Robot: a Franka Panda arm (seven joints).
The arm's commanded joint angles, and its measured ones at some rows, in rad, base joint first. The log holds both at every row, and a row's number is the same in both.
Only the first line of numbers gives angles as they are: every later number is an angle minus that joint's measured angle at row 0.
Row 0, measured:
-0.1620, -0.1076, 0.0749, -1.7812, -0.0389, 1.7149, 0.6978
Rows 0 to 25, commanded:
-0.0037, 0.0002, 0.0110, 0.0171, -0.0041, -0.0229, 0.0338
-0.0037, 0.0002, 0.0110, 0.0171, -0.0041, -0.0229, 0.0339
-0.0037, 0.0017, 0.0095, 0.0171, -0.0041, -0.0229, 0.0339
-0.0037, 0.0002, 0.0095, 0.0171, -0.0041, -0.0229, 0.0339
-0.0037, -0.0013, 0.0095, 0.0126, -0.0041, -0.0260, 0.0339
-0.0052, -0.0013, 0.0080, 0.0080, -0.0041, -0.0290, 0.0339
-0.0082, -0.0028, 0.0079, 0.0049, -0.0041, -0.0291, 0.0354
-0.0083, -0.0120, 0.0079, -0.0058, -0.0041, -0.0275, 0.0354
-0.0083, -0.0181, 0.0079, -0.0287, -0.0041, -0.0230, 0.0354
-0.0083, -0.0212, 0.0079, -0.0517, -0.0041, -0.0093, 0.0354
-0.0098, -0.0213, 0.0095, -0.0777, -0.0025, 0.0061, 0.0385
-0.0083, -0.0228, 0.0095, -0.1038, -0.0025, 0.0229, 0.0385
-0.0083, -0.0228, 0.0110, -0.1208, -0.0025, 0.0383, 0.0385
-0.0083, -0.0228, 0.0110, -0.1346, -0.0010, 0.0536, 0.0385
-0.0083, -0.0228, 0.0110, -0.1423, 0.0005, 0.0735, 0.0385
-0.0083, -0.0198, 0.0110, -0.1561, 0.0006, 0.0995, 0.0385
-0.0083, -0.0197, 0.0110, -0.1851, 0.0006, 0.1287, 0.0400
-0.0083, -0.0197, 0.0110, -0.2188, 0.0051, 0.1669, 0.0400
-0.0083, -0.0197, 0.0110, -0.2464, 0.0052, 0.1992, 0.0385
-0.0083, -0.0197, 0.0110, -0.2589, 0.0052, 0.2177, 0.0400
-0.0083, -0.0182, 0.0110, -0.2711, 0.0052, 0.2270, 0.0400
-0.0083, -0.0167, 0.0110, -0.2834, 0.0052, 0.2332, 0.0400
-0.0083, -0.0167, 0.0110, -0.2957, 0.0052, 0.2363, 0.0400
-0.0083, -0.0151, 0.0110, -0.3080, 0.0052, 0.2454, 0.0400
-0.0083, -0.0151, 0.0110, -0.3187, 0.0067, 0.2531, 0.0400
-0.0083, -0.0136, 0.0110, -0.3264, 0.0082, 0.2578, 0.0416
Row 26, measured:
-0.0011, 0.0000, -0.0004, -0.2850, 0.0000, 0.2223, 0.0219
